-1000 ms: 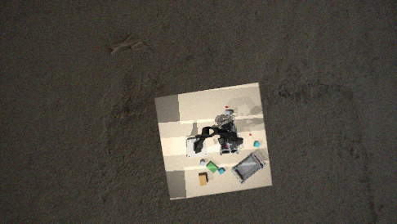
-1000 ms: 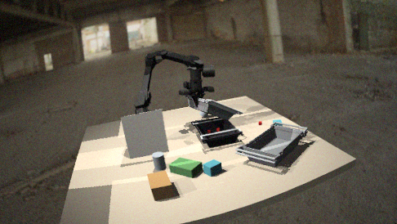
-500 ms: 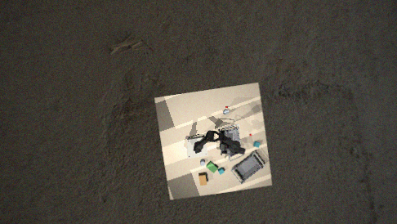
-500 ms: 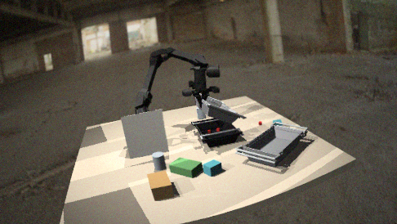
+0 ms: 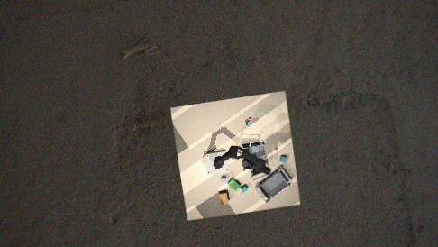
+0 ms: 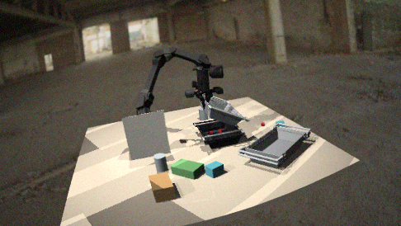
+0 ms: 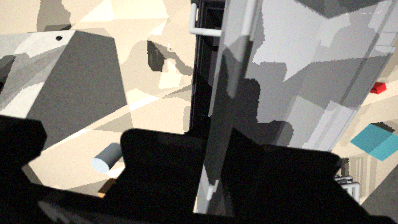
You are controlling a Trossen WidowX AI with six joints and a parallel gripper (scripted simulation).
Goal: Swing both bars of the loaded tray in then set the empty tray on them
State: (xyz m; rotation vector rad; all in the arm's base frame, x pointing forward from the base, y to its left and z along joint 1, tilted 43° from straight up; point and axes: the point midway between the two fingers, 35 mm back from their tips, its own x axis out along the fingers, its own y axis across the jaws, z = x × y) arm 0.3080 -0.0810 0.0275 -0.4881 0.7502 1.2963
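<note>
My gripper tip is 8 cm short of the light grey tray, 2 cm to the left of it and 1 cm above it. Round my gripper tip: small red cube: 34 cm ahead, 17 cm below, 3 cm to the right; then green block: 27 cm to the right, 23 cm behind, 16 cm below; then orange block: 38 cm behind, 37 cm to the right, 15 cm below.
</note>
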